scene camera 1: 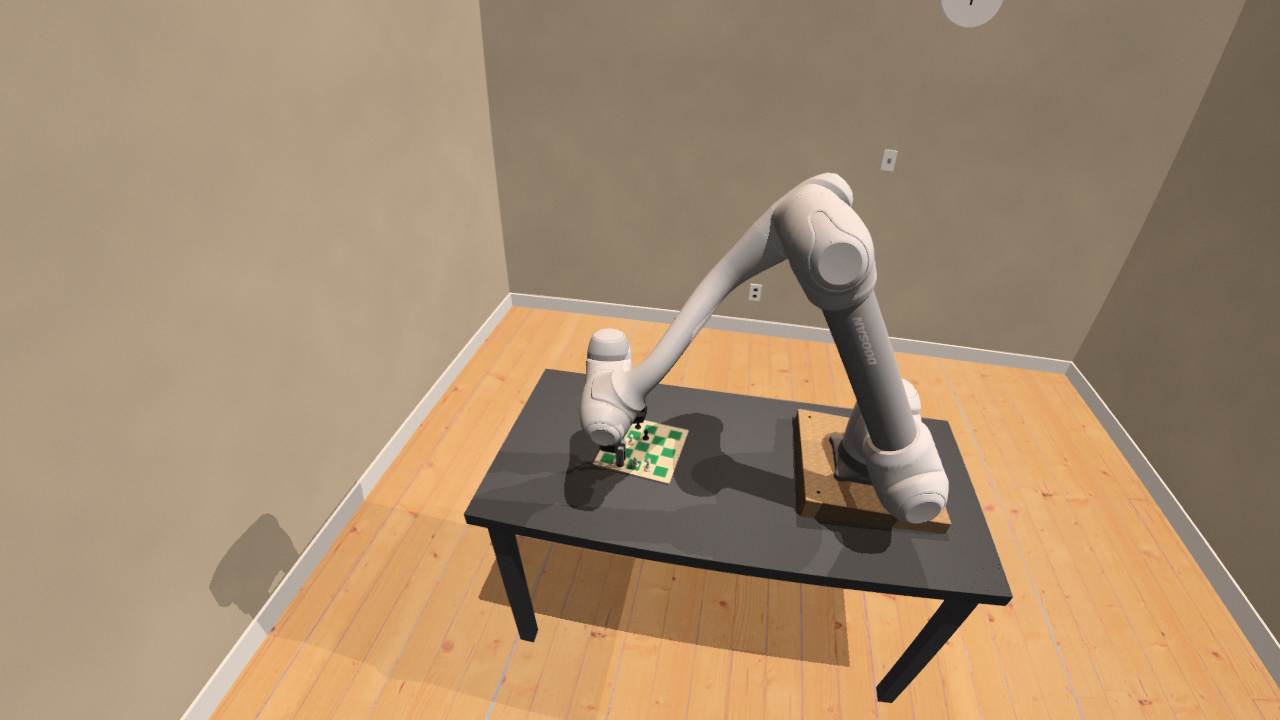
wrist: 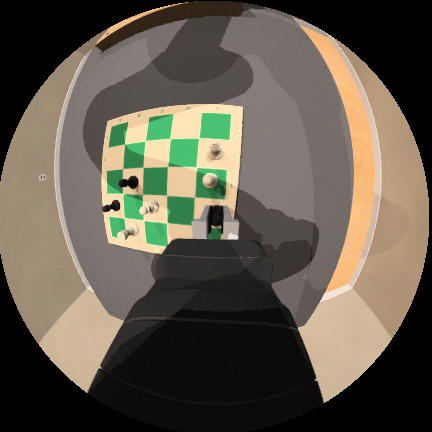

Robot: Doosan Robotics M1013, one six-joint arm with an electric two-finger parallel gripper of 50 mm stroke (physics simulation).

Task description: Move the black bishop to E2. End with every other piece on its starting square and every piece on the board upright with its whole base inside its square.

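Seen in the pictures: gripper, fingertip midpoint: [scene camera 1: 620, 461] [wrist: 216, 213]; arm's base, link origin: [scene camera 1: 862, 463].
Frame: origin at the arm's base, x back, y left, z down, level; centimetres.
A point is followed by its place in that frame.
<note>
My gripper [scene camera 1: 619, 454] {x -66.3, y 10.9, z 2.5 cm} [wrist: 216, 213] {x -66.3, y 10.9, z 2.5 cm} is shut on a dark piece, taken to be the black bishop [wrist: 215, 215] {x -65.9, y 10.9, z 0.2 cm}, low over the right column of the chessboard [scene camera 1: 665, 458] {x -54.7, y 5.9, z 3.7 cm} [wrist: 182, 152] {x -58.6, y 6.8, z 3.8 cm} in the wrist view. The fingers hide much of it, and whether its base touches the board cannot be told. Above it in that column stand a white piece [wrist: 210, 180] {x -62.4, y 10.5, z 0.7 cm} on a green square and another white piece [wrist: 215, 150] {x -59.3, y 11.0, z 0.8 cm} on a light square. At the left are two black pieces, one [wrist: 129, 182] {x -61.8, y -0.6, z 2.3 cm} [scene camera 1: 645, 435] {x -61.8, y -0.7, z 2.4 cm} and another [wrist: 111, 206] {x -64.9, y -4.7, z 2.3 cm}, and two white pieces, one [wrist: 149, 207] {x -65.3, y 2.4, z 2.3 cm} and another [wrist: 128, 231] {x -68.6, y -1.7, z 1.9 cm}. The square labels are too small to read.
The board lies on the dark table [scene camera 1: 716, 528] {x -38.2, y 26.4, z 4.3 cm} [wrist: 280, 125] {x -54.3, y 20.0, z 4.4 cm}. The arm's wooden base plate [scene camera 1: 813, 429] {x -13.5, y -11.1, z -0.2 cm} stands at the table's right in the scene view. The arm's shadow falls across the table and part of the board.
</note>
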